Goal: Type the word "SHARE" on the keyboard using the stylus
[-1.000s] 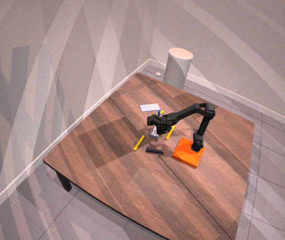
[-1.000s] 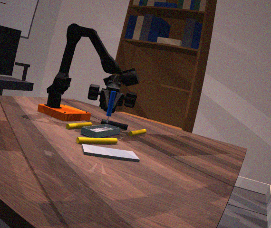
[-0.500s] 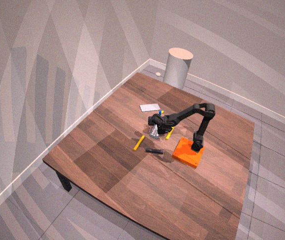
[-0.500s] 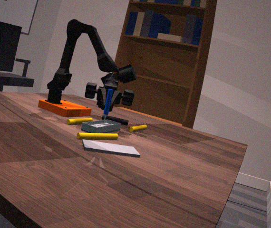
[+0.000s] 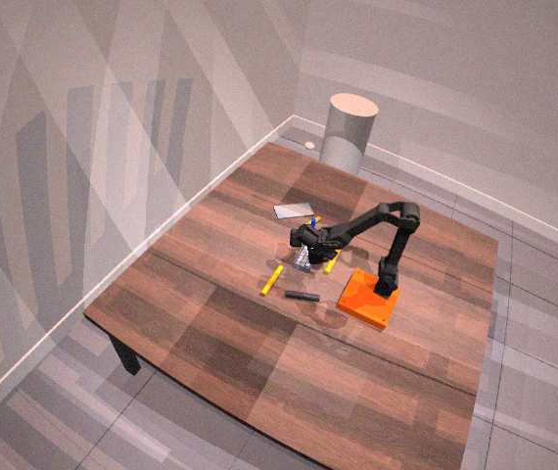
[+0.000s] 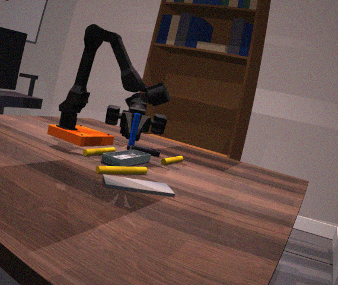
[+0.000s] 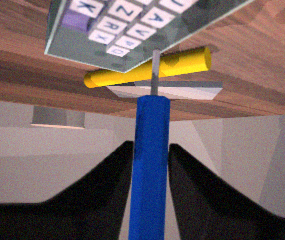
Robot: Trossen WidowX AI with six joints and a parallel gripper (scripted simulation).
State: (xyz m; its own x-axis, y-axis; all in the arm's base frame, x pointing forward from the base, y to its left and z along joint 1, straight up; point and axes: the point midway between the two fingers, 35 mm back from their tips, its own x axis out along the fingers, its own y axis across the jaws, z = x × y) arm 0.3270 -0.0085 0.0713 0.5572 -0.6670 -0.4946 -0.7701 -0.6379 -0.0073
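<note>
The yellow cylinder lies 6 cm ahead of my gripper tip, 9 cm to the right of it and 8 cm below it. The rest, counted from my gripper tip: flat grey slab: 15 cm ahead, 14 cm to the right, 8 cm below; blue stylus: 1 cm below; thin grey tip: 5 cm below.
</note>
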